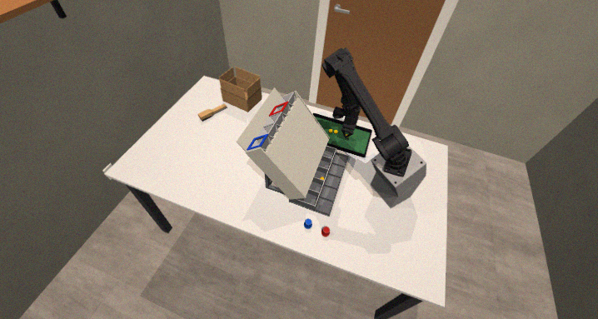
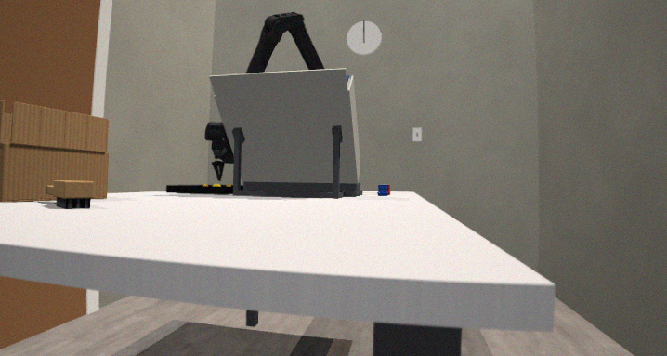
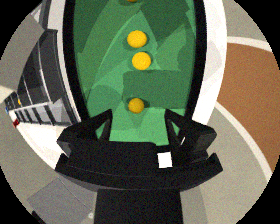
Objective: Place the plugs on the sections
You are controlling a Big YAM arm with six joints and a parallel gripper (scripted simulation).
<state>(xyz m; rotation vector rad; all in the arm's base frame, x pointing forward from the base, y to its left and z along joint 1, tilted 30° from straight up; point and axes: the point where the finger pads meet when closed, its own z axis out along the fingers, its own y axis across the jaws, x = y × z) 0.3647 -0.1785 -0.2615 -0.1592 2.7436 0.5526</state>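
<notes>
Right now the green marble tray is 50 mm ahead of my hand, 40 mm below it and 10 mm to the left of it. Round my hand: grey cover (360 mm to the left, 160 mm above, 100 mm ahead).
</notes>
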